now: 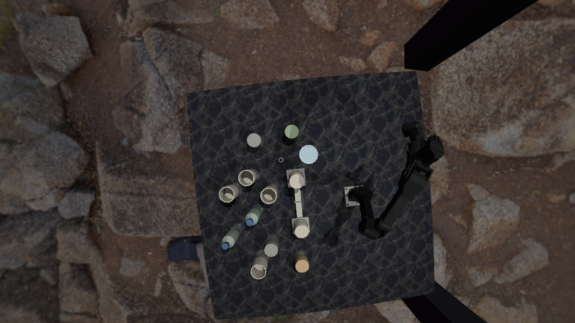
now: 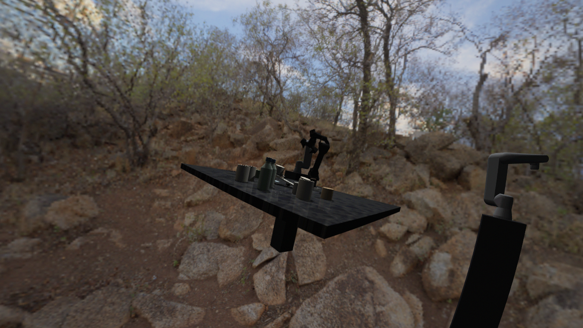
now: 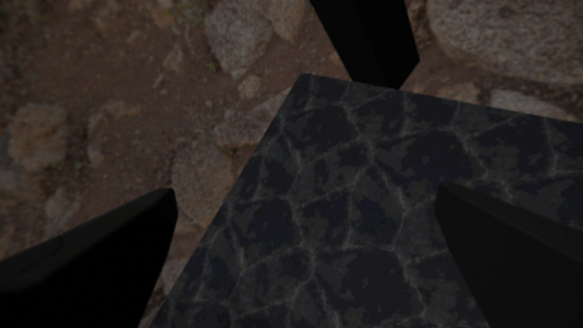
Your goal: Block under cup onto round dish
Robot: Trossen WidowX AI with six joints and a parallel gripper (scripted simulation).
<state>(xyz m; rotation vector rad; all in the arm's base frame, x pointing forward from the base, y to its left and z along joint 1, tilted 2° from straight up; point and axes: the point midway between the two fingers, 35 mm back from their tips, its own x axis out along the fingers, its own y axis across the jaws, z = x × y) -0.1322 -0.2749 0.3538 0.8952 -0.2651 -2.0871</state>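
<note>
Now: gripper tip 49 cm to the right of the pale green block, 43 cm short of it and 30 cm above it. The rest, counted from my gripper tip: pale blue round dish: 40 cm ahead, 34 cm below, 11 cm to the left; green disc: 48 cm ahead, 31 cm below; cream cup: 47 cm ahead, 23 cm below, 22 cm to the left.
</note>
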